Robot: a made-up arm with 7 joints. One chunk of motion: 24 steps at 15 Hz.
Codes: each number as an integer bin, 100 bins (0 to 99) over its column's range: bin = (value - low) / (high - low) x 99, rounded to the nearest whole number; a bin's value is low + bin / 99 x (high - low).
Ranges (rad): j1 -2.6..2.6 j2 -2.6..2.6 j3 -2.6..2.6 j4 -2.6..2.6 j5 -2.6..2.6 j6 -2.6..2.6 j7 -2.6..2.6
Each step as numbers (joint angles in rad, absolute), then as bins.
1 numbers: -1.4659 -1.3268 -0.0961 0.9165 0.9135 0.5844 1.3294
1 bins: 22 24 48 67 67 61 75
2 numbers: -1.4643 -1.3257 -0.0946 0.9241 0.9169 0.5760 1.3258
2 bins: 22 24 48 67 67 60 75
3 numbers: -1.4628 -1.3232 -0.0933 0.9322 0.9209 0.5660 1.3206
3 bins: 22 24 48 67 67 60 75
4 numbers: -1.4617 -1.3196 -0.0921 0.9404 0.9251 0.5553 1.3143
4 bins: 22 24 48 67 67 60 75
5 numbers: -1.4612 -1.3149 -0.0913 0.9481 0.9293 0.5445 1.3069
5 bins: 22 24 48 68 67 60 74
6 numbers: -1.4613 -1.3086 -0.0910 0.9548 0.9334 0.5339 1.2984
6 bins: 22 25 48 68 67 60 74
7 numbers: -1.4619 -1.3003 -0.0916 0.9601 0.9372 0.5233 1.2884
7 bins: 22 25 48 68 67 59 74
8 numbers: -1.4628 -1.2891 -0.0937 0.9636 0.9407 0.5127 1.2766
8 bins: 22 25 48 68 67 59 74
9 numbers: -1.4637 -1.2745 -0.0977 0.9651 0.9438 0.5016 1.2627
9 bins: 22 25 48 68 67 59 74
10 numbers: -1.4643 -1.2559 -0.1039 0.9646 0.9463 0.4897 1.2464
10 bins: 22 26 48 68 68 59 73
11 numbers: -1.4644 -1.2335 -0.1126 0.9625 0.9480 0.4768 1.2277
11 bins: 22 26 47 68 68 59 73
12 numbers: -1.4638 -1.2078 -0.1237 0.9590 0.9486 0.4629 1.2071
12 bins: 22 27 47 68 68 58 72
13 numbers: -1.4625 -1.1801 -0.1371 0.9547 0.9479 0.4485 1.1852
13 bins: 22 27 47 68 68 58 72
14 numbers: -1.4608 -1.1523 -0.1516 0.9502 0.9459 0.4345 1.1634
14 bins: 22 28 47 68 68 58 72
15 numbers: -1.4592 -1.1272 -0.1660 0.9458 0.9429 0.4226 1.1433
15 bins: 22 28 46 68 67 58 71
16 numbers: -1.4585 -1.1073 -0.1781 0.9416 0.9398 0.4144 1.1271
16 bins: 22 28 46 67 67 57 71
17 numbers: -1.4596 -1.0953 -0.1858 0.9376 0.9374 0.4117 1.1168
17 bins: 22 29 46 67 67 57 71
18 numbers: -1.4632 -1.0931 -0.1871 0.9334 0.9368 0.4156 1.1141
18 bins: 22 29 46 67 67 57 71
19 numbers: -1.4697 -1.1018 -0.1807 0.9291 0.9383 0.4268 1.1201
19 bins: 22 29 46 67 67 58 71
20 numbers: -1.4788 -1.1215 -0.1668 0.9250 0.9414 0.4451 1.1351
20 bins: 21 28 46 67 67 58 71
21 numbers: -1.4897 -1.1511 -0.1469 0.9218 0.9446 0.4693 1.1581
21 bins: 21 28 47 67 67 58 72
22 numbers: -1.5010 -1.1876 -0.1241 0.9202 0.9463 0.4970 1.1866
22 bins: 21 27 47 67 68 59 72
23 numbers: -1.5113 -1.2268 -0.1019 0.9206 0.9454 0.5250 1.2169
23 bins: 21 26 48 67 67 59 73
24 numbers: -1.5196 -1.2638 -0.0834 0.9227 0.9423 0.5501 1.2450
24 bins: 21 25 48 67 67 60 73
